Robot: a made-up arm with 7 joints.
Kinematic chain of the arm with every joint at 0, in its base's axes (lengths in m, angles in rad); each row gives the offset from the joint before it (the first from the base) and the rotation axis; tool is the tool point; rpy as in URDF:
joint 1: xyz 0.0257 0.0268 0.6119 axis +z
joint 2: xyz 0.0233 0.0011 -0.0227 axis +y
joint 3: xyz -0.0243 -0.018 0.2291 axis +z
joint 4: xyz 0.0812 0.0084 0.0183 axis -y
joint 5: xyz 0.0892 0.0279 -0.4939 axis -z
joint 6: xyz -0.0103 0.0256 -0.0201 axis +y
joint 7: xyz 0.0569 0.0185 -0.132 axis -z
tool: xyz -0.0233 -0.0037 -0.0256 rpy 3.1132 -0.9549 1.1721
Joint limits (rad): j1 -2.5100..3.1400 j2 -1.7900..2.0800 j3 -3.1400..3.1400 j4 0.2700..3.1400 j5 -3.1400..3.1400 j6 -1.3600..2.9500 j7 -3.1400..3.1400
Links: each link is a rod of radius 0.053 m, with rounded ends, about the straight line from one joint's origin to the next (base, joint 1, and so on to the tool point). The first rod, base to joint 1, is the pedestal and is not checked.
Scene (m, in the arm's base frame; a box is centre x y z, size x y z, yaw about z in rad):
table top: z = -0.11
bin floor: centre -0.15 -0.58 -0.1 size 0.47 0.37 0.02 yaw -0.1
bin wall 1: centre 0.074 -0.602 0 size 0.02 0.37 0.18 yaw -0.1
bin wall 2: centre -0.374 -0.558 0 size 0.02 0.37 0.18 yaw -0.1
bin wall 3: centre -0.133 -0.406 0 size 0.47 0.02 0.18 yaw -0.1
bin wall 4: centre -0.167 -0.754 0 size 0.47 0.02 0.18 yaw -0.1
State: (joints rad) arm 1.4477 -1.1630 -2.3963 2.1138 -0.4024 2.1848 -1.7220
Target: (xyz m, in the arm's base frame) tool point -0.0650 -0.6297 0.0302
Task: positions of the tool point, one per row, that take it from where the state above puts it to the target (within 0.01 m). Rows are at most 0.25 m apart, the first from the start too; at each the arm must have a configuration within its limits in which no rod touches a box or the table.
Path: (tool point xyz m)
1: 0.1392 -0.6177 0.3138
2: -0.0650 -0.6297 0.2692
3: -0.0670 -0.6366 0.1839
4: -0.0670 -0.6367 0.1038
5: -0.0651 -0.6297 0.0302

